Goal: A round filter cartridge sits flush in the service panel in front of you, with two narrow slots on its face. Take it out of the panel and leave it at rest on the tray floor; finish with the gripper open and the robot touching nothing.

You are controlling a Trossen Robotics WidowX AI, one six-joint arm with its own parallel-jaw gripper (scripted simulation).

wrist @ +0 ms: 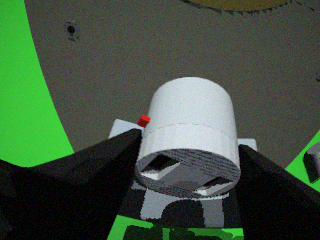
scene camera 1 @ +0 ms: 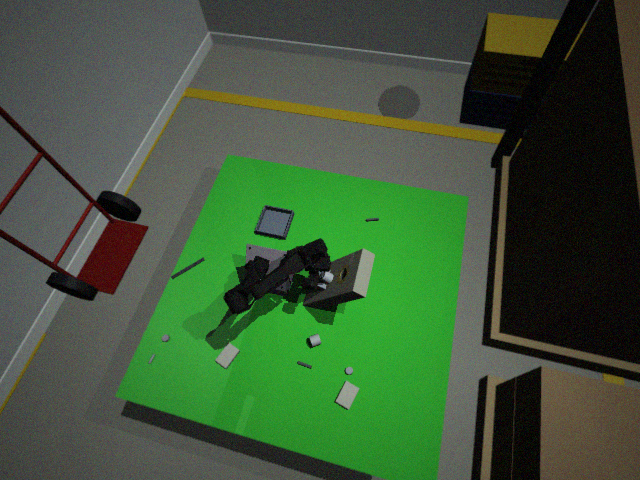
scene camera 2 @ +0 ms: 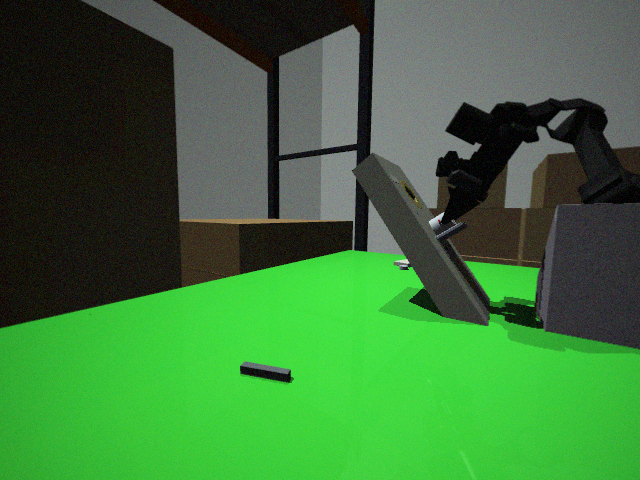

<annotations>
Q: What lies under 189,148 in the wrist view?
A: A white round filter cartridge.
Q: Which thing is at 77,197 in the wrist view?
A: My gripper.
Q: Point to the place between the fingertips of my gripper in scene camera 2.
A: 444,223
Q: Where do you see a grey service panel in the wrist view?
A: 98,68
</annotations>
